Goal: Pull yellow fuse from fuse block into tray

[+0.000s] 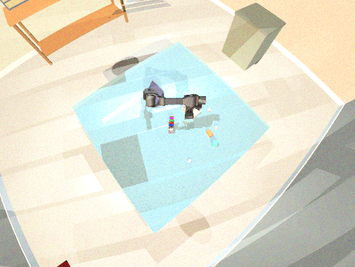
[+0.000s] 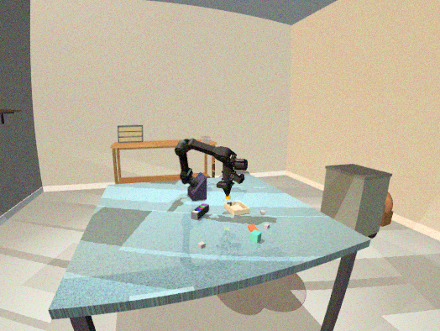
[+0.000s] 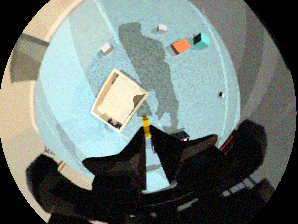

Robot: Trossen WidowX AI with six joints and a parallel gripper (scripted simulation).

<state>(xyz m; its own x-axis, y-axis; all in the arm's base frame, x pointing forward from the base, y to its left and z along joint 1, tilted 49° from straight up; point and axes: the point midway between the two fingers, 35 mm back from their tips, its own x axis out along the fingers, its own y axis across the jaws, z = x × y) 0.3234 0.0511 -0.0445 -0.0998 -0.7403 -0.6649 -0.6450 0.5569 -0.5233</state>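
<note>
Right now the tray is 2 cm behind my gripper tip, 7 cm to the left of it and 10 cm below it. The rest, counted from my gripper tip: orange block: 23 cm ahead, 2 cm to the left, 10 cm below; teal cube: 31 cm ahead, 3 cm to the right, 9 cm below; yellow fuse: 1 cm below.
</note>
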